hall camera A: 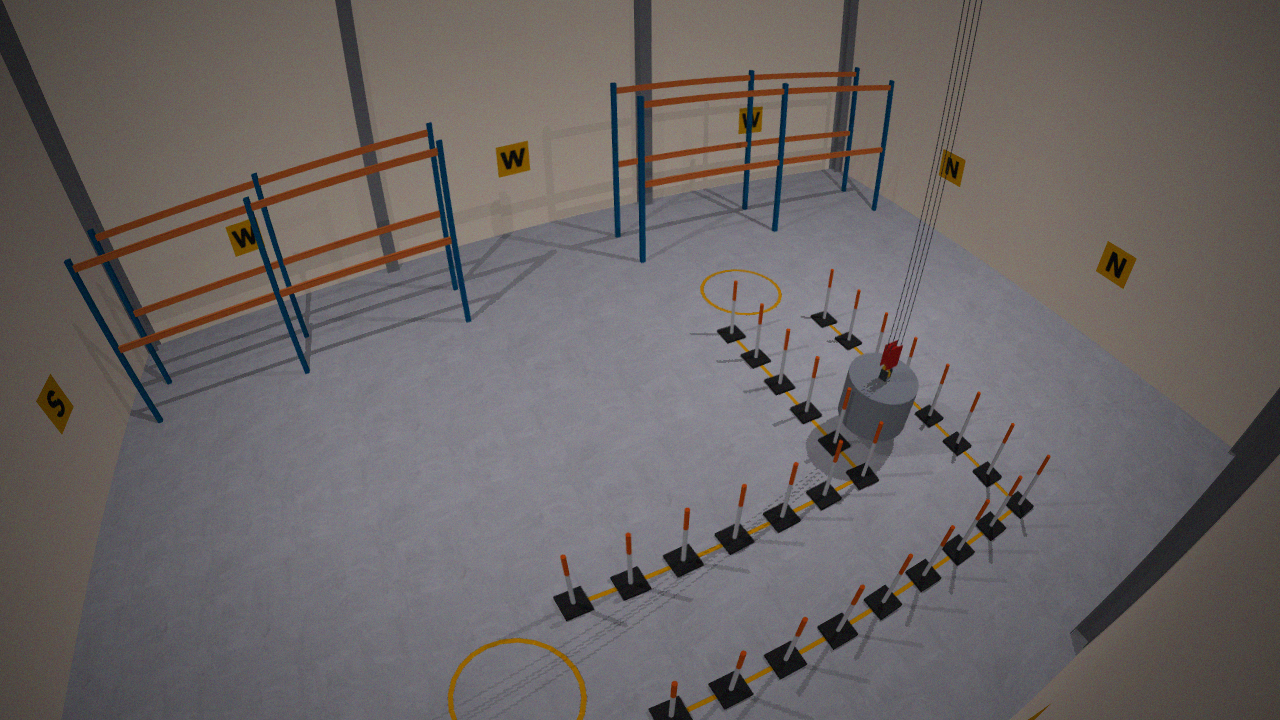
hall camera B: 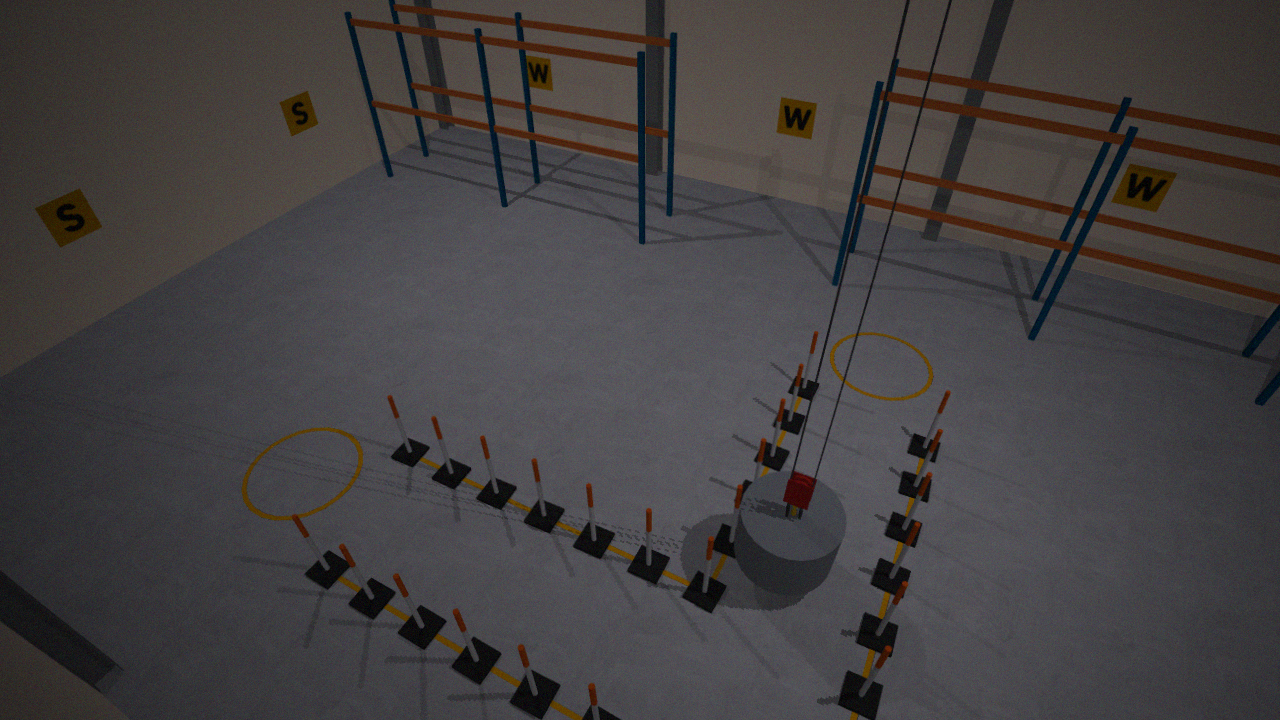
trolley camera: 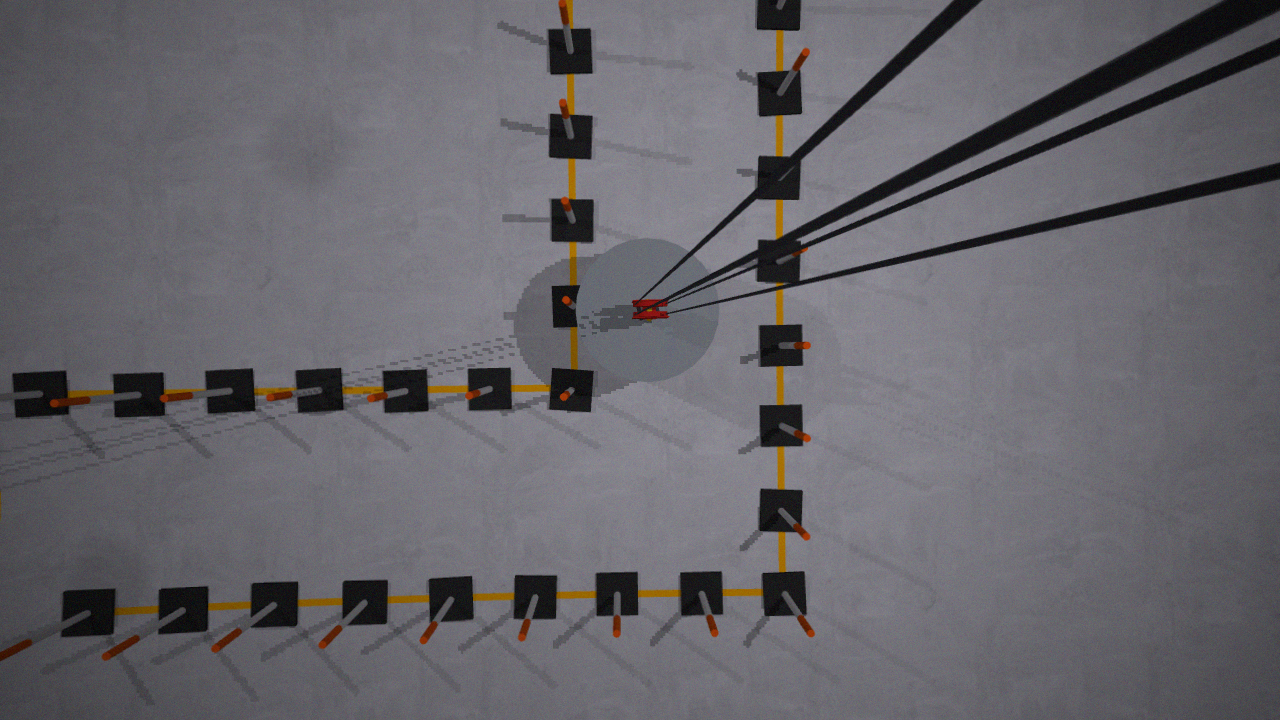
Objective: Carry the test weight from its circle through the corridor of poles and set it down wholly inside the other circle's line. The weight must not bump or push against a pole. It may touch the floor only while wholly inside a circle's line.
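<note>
The grey cylindrical test weight (hall camera A: 877,407) (hall camera B: 787,559) (trolley camera: 662,360) hangs upright above the floor, its shadow offset beside it. My gripper, the hook under the red block (hall camera A: 886,372) (hall camera B: 793,509) (trolley camera: 649,309), is shut on it at its top centre. The weight is in the corridor leg towards the far yellow circle (hall camera A: 741,314) (hall camera B: 886,399), just past the inner corner pole (trolley camera: 570,392). In the trolley view it is closer to the inner row than to the outer row (trolley camera: 779,347) and hides part of one inner pole's base (trolley camera: 563,307). Contact is not visible. The other circle (hall camera A: 517,639) (hall camera B: 313,428) lies at the other corridor end.
Orange-tipped poles on black bases line both legs of the bent corridor, including the outer corner pole (hall camera A: 1019,504) (trolley camera: 784,593). Blue and orange racks (hall camera A: 641,179) (hall camera B: 641,147) stand along the W wall. Four ropes slant up from the block to the right in the trolley view.
</note>
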